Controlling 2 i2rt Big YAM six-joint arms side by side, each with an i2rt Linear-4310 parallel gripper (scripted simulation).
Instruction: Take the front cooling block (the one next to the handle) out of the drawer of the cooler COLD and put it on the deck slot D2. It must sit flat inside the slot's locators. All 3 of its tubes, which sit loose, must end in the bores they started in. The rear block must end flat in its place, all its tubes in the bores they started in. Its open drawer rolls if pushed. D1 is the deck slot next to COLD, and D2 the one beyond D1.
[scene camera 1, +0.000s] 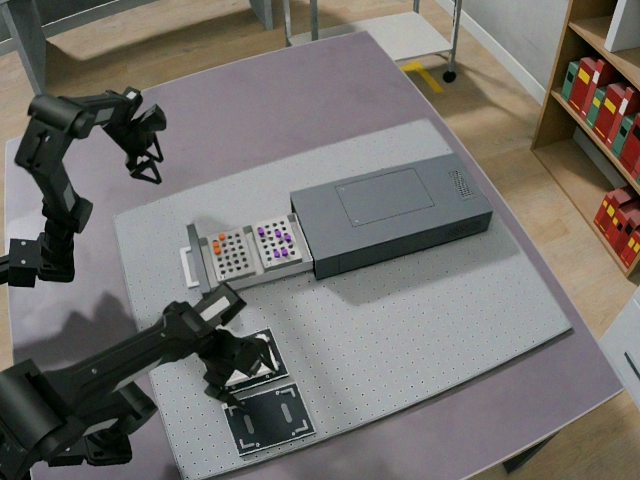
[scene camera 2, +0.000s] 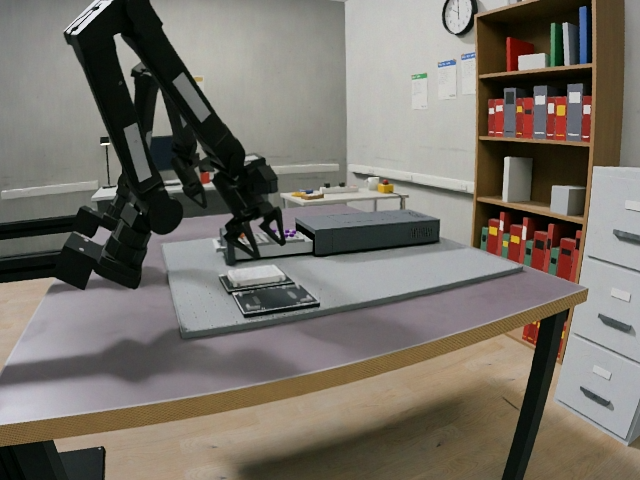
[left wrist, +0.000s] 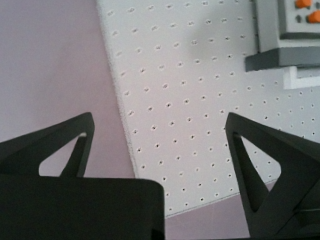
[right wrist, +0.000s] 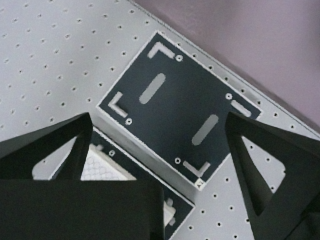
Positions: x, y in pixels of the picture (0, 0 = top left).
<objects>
The right gripper shows in scene camera 1 (260, 390), in scene camera 2 and in the right wrist view; in the left wrist view it is out of frame. One and the same spot on a deck slot D2: (scene camera 1: 270, 426) is (right wrist: 188, 97). One and the same spot on the right gripper: (right wrist: 71, 201) is (scene camera 2: 266, 209).
</objects>
